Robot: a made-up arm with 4 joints. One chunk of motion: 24 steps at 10 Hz.
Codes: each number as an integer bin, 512 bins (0 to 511) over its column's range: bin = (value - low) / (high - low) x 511, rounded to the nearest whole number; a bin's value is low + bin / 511 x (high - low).
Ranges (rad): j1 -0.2..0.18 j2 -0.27..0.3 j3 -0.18..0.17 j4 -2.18..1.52
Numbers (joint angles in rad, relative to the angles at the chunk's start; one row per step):
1: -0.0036 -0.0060 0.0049 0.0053
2: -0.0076 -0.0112 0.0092 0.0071
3: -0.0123 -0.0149 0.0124 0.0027
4: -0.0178 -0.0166 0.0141 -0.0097
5: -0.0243 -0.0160 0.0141 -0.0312
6: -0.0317 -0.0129 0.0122 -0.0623
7: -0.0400 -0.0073 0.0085 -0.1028
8: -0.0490 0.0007 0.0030 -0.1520
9: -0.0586 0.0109 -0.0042 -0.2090
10: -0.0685 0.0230 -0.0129 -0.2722
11: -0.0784 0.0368 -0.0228 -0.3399
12: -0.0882 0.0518 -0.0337 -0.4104
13: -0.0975 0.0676 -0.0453 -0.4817
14: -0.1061 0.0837 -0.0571 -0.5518
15: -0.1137 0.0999 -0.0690 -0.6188
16: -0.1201 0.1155 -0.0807 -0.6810
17: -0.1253 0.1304 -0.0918 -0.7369
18: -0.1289 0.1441 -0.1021 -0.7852
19: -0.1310 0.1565 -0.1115 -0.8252
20: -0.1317 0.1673 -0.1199 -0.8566
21: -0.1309 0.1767 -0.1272 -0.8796
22: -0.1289 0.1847 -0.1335 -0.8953
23: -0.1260 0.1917 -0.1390 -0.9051
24: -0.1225 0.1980 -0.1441 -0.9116
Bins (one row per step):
1: 264 237 270 302
2: 259 232 276 302
3: 252 229 281 301
4: 245 227 283 300
5: 236 228 283 297
6: 226 230 281 292
7: 215 236 275 287
8: 203 243 267 280
9: 190 252 257 272
10: 177 263 244 263
11: 164 275 230 254
12: 150 288 214 244
13: 138 303 197 235
14: 126 317 179 225
15: 116 332 162 216
16: 107 346 145 207
17: 100 359 129 199
18: 96 371 114 193
19: 93 382 100 187
20: 92 392 88 183
21: 93 400 77 180
22: 96 408 68 177
23: 100 414 60 176
24: 104 420 52 175

